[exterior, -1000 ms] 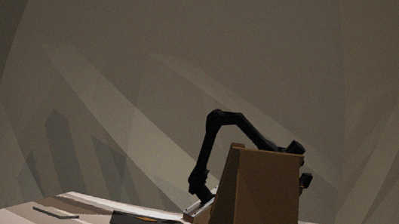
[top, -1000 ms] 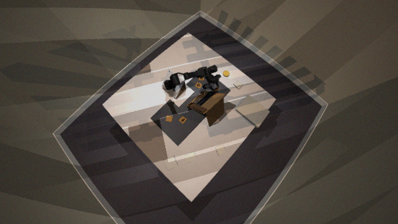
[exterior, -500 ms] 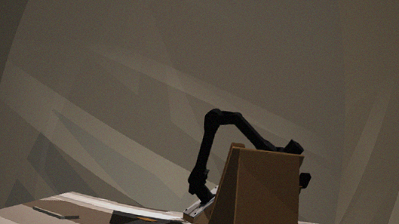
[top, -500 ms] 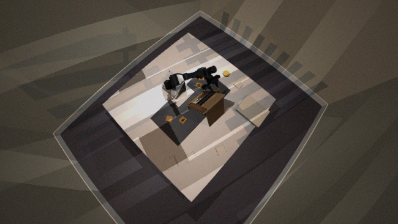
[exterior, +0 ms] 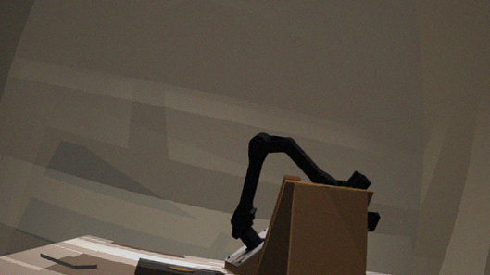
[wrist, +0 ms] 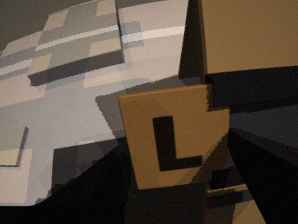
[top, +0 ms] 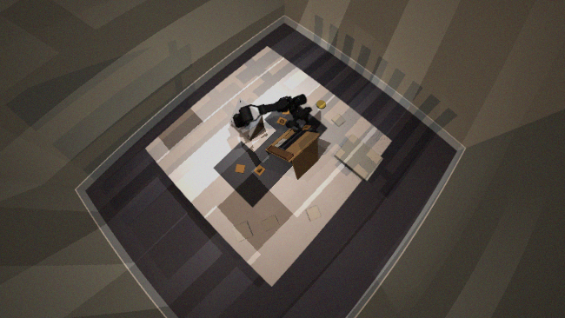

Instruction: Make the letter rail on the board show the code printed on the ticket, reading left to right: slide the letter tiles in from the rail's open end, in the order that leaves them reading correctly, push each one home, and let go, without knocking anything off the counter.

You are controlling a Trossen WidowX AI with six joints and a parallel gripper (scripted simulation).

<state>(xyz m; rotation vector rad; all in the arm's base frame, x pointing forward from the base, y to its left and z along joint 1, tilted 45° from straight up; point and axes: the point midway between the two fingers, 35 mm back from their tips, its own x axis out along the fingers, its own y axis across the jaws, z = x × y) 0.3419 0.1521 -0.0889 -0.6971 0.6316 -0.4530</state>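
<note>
Right now the white ticket is 150 mm to the right of my gripper tip, 80 mm below it and 80 mm behind it. Also, from my gripper tip: yellow object 310 mm to the left, 150 mm below, 50 mm behind; then letter tile right at my gripper tip; then dark mat 190 mm to the right, 160 mm below, 160 mm behind.
</note>
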